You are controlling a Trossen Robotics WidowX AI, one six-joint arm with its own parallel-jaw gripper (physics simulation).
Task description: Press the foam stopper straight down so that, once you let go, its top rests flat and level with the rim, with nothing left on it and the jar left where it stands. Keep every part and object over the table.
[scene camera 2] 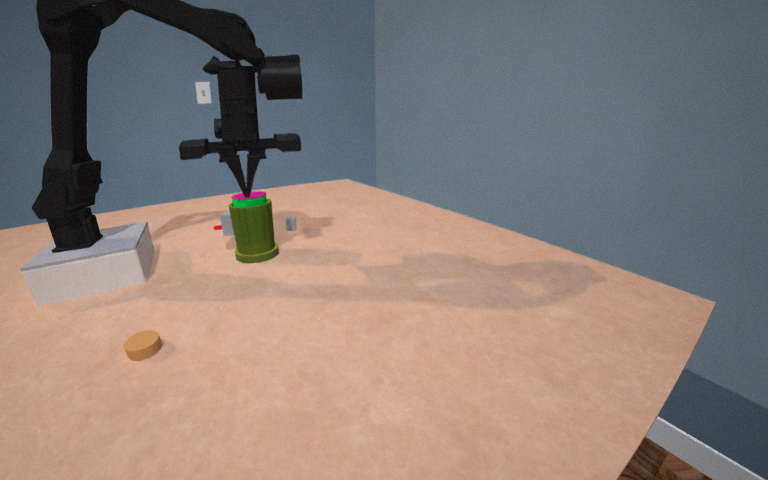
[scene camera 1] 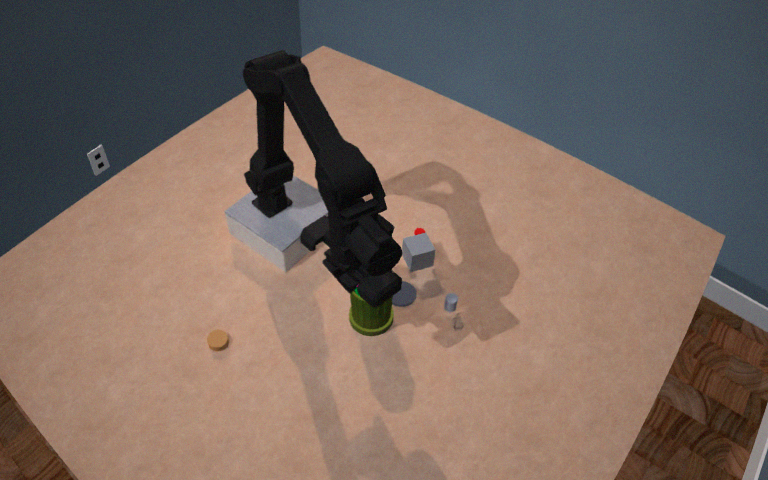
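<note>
The olive-green jar (scene camera 1: 370, 315) (scene camera 2: 253, 230) stands upright on the table. The foam stopper (scene camera 2: 241, 202), bright green with a magenta top, sits in the jar's mouth and stands a little above the rim in scene camera 2; its top looks roughly level. In scene camera 1 the arm hides nearly all of the stopper. My gripper (scene camera 2: 247, 194) is shut and empty, pointing straight down, with its fingertips at the stopper's magenta top. Whether the tips touch it is hard to tell. In scene camera 1 the fingertips are hidden behind the gripper's body.
A grey cube (scene camera 1: 417, 252) (scene camera 2: 227, 224), a red piece (scene camera 1: 419, 231) (scene camera 2: 217, 227), a dark flat disc (scene camera 1: 404, 294) and a small grey cylinder (scene camera 1: 450, 302) (scene camera 2: 290, 223) lie near the jar. An orange-brown disc (scene camera 1: 217, 340) (scene camera 2: 142, 345) lies farther off. The arm's base block (scene camera 1: 257, 245) (scene camera 2: 90, 281) stands near the jar.
</note>
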